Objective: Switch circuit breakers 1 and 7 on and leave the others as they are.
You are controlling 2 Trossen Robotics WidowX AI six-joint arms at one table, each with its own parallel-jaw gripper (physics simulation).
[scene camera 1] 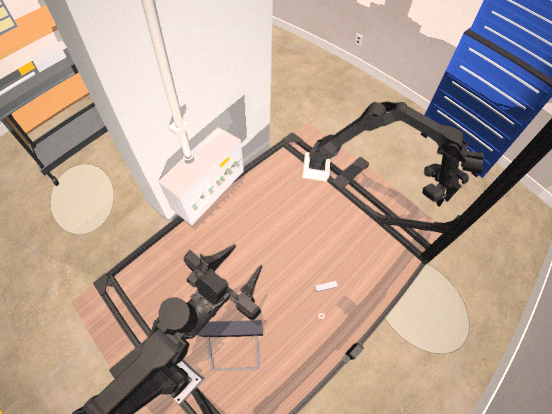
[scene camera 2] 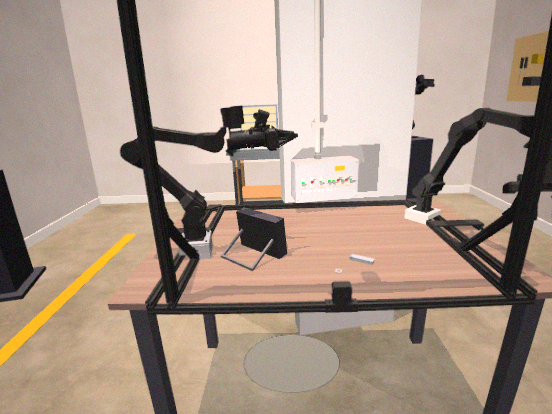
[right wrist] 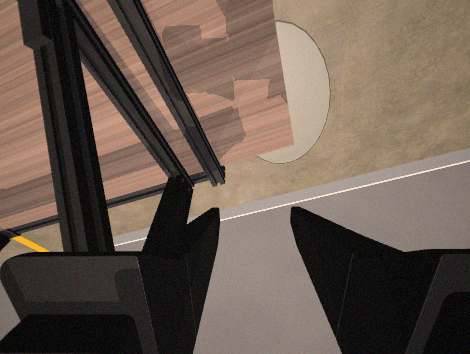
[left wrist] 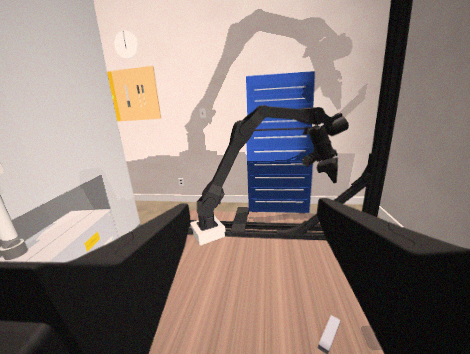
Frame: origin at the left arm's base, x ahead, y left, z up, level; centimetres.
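Seen in the pictures: left gripper, fingertip midpoint: (scene camera 1: 248, 255) (scene camera 2: 296, 133) (left wrist: 252, 208); right gripper, fingertip midpoint: (scene camera 1: 442, 203) (scene camera 2: 544, 220) (right wrist: 254, 214) (left wrist: 335, 180); left arm's base, origin of the base link: (scene camera 1: 177, 380) (scene camera 2: 195, 237); right arm's base, origin of the base link: (scene camera 1: 317, 163) (scene camera 2: 423, 209) (left wrist: 207, 224).
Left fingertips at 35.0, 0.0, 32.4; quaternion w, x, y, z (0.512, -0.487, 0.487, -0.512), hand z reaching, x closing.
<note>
Offsets run from my left fingertips to a thing's top centre, as dx, dy, dz. "*": to the spot under its first point.
The pale breaker box {* +18.5, +36.4, -16.0} (scene camera 1: 202, 162) (scene camera 2: 320, 167) (left wrist: 75, 232) stands against the pillar at the table's far edge. Its front carries a row of small switches {+16.1, +32.4, -24.1} (scene camera 1: 210, 189) (scene camera 2: 322, 183) with green and red marks; their numbers and positions are too small to read. In the left wrist view the switches do not show. My left gripper (scene camera 1: 247, 256) (scene camera 2: 296, 135) (left wrist: 252, 208) is open and empty, above the table and apart from the box. My right gripper (scene camera 1: 442, 198) (right wrist: 254, 214) is open and empty, beyond the table's right side, far from the box.
A dark panel (scene camera 1: 232, 328) (scene camera 2: 262, 232) with a wire stand is on the table near the left arm. A white bar {+17.5, -15.5, -37.0} (scene camera 1: 326, 286) (scene camera 2: 361, 259) (left wrist: 329, 333) and a small ring lie on the table. A conduit {* +16.4, +39.4, +20.9} (scene camera 1: 165, 65) (scene camera 2: 317, 75) rises from the box. Black frame posts stand at the table's edges.
</note>
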